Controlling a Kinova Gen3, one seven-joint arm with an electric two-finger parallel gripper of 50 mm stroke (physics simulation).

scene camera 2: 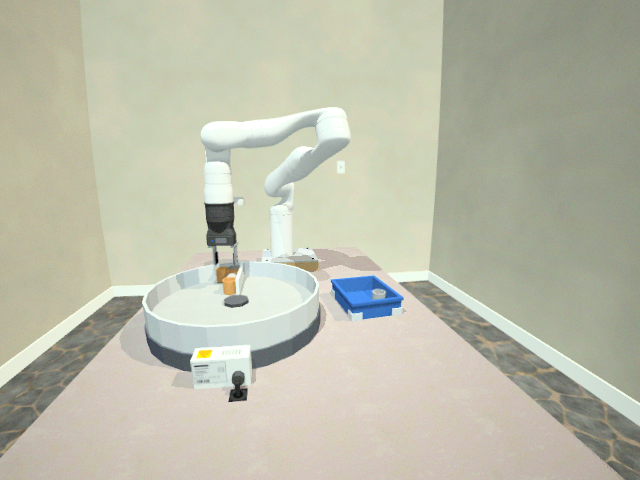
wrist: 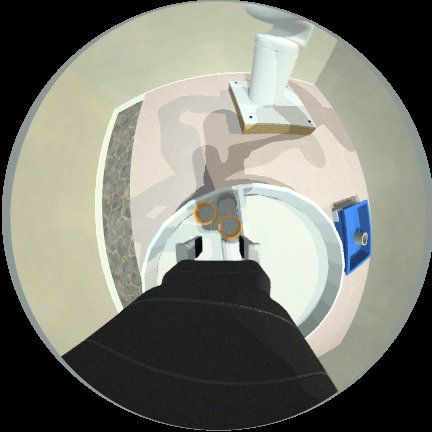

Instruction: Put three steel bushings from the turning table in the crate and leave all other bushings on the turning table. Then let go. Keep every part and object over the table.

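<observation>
My gripper is open and empty, pointing down over the left part of the turning table. A pale steel-coloured cylinder lies on its side beneath the fingers, nearer the right finger in the wrist view. A steel bushing stands upright in shadow near the rim. Beside it stand two orange bushings, one farther left and one nearer the fingers. Another orange bushing shows in the scene view; the gripper hides it in the wrist view. One steel bushing is in the blue crate.
A thin white divider stands on the turning table right beside the bushings. A dark hub is at its middle. A white box and a small black post stand in front. The arm's base is behind.
</observation>
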